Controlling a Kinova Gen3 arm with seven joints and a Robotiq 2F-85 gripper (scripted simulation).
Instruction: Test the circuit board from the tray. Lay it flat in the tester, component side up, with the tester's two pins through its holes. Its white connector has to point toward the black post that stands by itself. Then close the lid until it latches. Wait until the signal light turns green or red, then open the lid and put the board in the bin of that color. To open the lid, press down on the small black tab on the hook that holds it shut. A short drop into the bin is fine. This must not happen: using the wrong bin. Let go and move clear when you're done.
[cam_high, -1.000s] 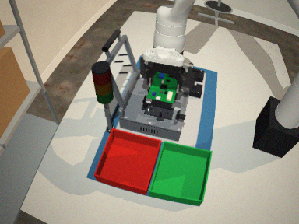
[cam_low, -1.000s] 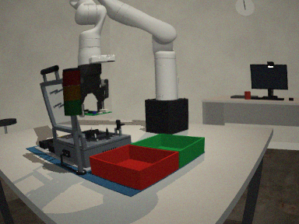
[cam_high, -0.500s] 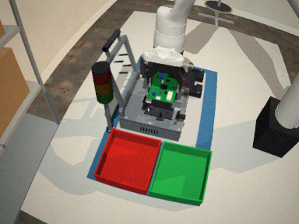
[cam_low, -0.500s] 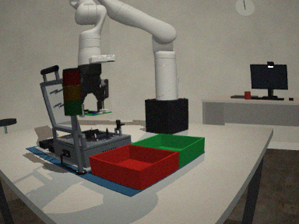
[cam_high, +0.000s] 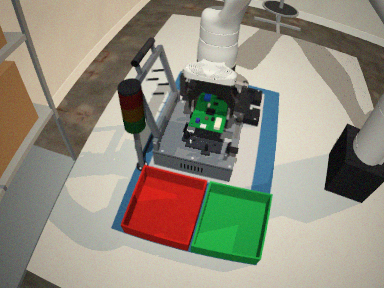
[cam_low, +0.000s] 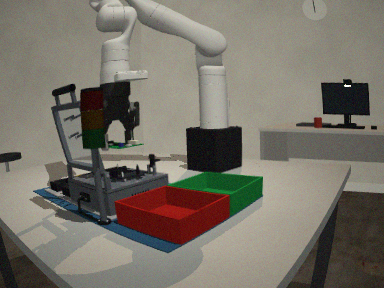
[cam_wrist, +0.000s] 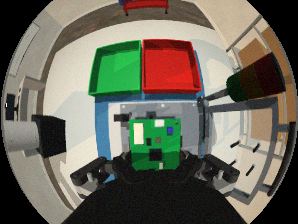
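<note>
My hand is 12 cm short of the tester lid, 5 cm below it and 1 cm to the right of it. The rest, counted from my hand: green circuit board right at my hand; green bin 19 cm to the left, 13 cm behind, 12 cm below; red bin 20 cm to the left, 12 cm below, 2 cm ahead.
</note>
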